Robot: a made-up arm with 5 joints. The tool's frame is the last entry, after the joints.
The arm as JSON. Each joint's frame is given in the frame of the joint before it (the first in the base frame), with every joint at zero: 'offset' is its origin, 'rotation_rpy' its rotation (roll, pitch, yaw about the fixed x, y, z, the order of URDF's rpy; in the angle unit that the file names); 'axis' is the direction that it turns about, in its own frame. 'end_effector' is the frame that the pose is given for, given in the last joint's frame.
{
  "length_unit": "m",
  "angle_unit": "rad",
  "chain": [
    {
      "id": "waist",
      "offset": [
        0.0,
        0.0,
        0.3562
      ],
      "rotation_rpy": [
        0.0,
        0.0,
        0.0
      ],
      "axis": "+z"
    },
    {
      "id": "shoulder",
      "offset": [
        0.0,
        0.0,
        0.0
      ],
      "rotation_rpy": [
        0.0,
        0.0,
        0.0
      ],
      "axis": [
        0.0,
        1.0,
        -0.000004
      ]
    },
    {
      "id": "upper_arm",
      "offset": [
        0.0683,
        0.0,
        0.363
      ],
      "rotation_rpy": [
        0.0,
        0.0,
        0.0
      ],
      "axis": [
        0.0,
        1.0,
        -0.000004
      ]
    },
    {
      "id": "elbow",
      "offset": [
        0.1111,
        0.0,
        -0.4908
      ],
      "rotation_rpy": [
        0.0,
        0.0,
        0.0
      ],
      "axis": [
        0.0,
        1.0,
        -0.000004
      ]
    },
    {
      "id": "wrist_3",
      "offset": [
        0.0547,
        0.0,
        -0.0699
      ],
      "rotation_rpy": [
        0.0,
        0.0,
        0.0
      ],
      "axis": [
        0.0,
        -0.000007,
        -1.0
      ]
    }
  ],
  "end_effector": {
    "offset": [
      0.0,
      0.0,
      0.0
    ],
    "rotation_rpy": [
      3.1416,
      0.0,
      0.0
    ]
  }
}
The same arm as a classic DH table. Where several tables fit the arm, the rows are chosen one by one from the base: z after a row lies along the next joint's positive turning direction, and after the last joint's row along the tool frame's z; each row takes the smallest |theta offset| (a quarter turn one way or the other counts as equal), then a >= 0, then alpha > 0; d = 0 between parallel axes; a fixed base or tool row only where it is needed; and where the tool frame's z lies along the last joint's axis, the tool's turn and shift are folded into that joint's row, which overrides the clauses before.
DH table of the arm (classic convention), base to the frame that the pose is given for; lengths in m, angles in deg. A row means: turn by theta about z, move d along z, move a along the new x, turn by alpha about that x. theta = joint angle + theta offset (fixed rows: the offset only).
waist: a 0.0000; alpha -90.00; d 0.3562; theta offset 0.00
shoulder: a 0.3694; alpha 0.00; d 0.0000; theta offset -79.34
upper_arm: a -0.5032; alpha 0.00; d 0.0000; theta offset -23.41
elbow: a -0.0547; alpha 90.00; d 0.0000; theta offset -77.25
wrist_3: a 0.0000; alpha 0.00; d 0.0699; theta offset 180.00

